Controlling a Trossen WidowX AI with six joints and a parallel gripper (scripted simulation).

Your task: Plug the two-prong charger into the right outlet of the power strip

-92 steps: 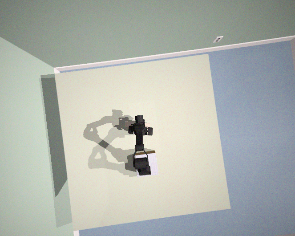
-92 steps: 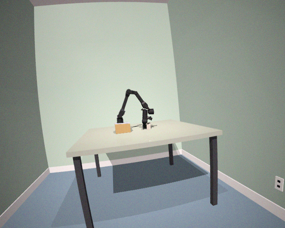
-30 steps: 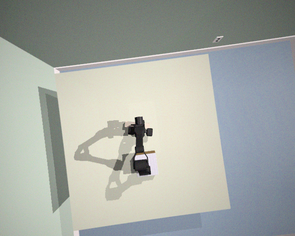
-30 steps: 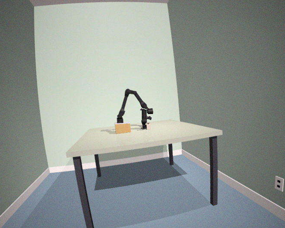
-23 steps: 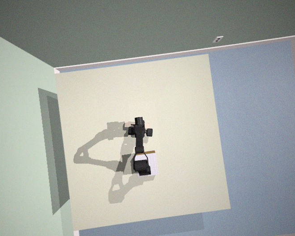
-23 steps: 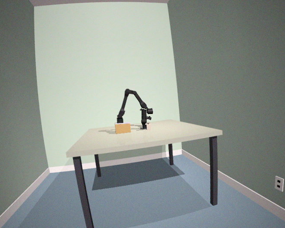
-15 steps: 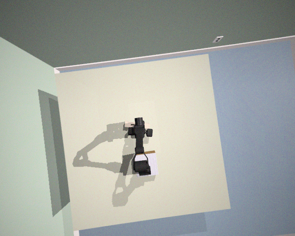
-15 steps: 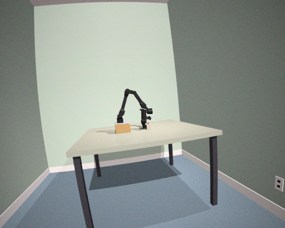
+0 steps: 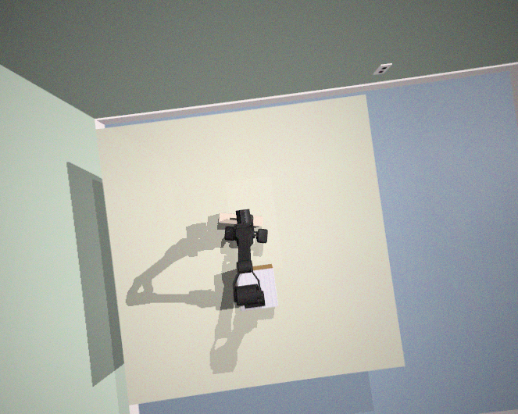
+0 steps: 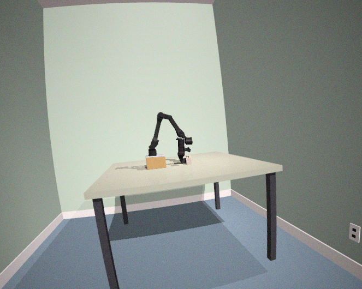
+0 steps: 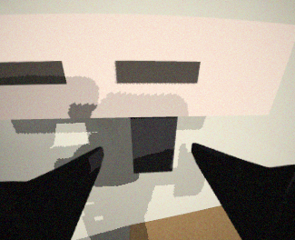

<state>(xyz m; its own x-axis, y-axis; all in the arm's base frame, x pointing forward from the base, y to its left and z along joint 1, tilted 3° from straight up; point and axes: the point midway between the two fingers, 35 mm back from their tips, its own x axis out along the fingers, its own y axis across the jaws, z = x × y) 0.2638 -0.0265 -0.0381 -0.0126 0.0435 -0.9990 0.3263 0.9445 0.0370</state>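
My gripper tip is 4 cm short of the dark two-prong charger, 1 cm to the left of it and 1 cm below it.
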